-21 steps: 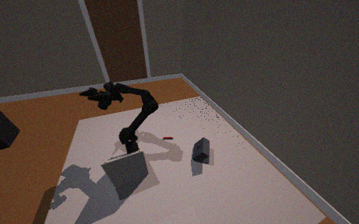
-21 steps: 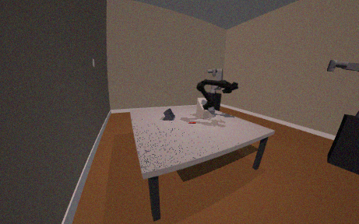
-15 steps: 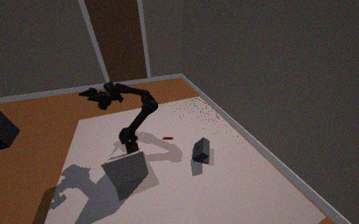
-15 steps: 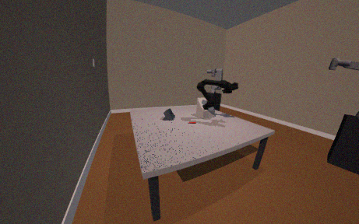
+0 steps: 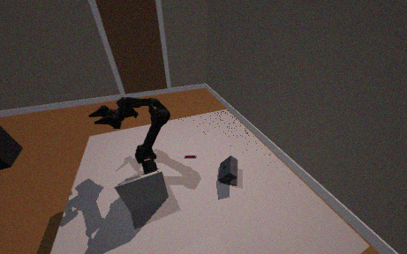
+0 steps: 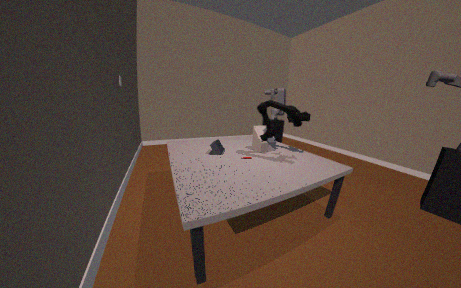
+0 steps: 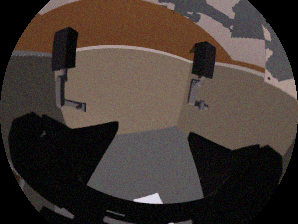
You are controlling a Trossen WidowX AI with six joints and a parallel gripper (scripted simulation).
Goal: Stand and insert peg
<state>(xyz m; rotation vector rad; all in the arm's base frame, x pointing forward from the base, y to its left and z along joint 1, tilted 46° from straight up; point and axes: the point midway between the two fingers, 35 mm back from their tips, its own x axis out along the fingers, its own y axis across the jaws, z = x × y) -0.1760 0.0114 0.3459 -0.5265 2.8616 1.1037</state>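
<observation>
My gripper tip is 480 mm short of the red peg, 370 mm above it and 150 mm to the left of it. From my gripper tip the other things lie so: sloped panel 610 mm ahead, 380 mm to the right, 330 mm below.
</observation>
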